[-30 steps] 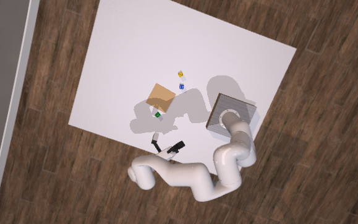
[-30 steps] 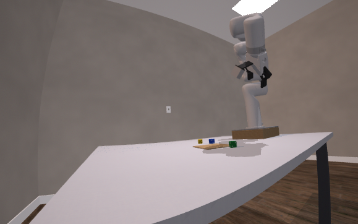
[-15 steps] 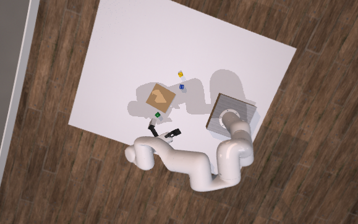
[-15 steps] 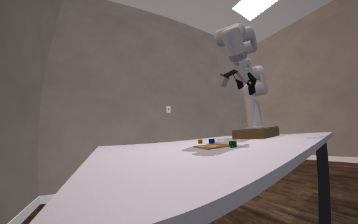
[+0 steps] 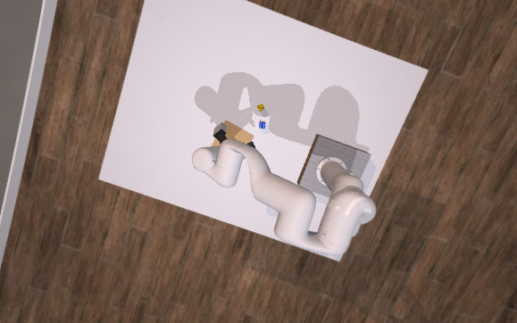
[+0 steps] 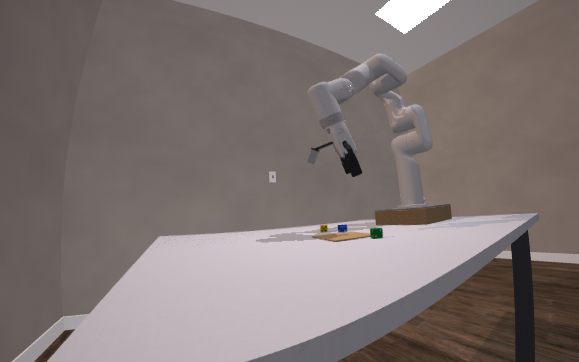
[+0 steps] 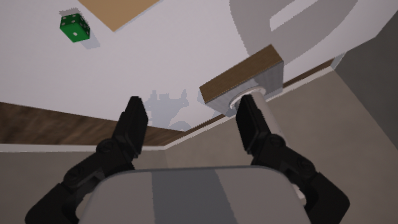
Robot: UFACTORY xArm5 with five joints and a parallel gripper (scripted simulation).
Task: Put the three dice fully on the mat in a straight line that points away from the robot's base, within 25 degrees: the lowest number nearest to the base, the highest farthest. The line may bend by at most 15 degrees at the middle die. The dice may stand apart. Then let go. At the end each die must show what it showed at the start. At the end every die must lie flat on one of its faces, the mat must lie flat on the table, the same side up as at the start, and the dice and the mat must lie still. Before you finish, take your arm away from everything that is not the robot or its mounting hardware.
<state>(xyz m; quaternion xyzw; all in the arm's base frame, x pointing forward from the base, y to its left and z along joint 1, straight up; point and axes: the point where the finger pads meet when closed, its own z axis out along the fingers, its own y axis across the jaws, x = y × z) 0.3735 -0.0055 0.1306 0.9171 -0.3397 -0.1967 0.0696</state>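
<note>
Right now the yellow die is 18 cm below my hand, 17 cm to the right of it and 2 cm behind it. Also, from my hand: tan mat 19 cm below, 6 cm ahead; then blue die 18 cm below, 10 cm to the right, 4 cm behind; then green die 18 cm below, 11 cm to the left, 6 cm ahead.
</note>
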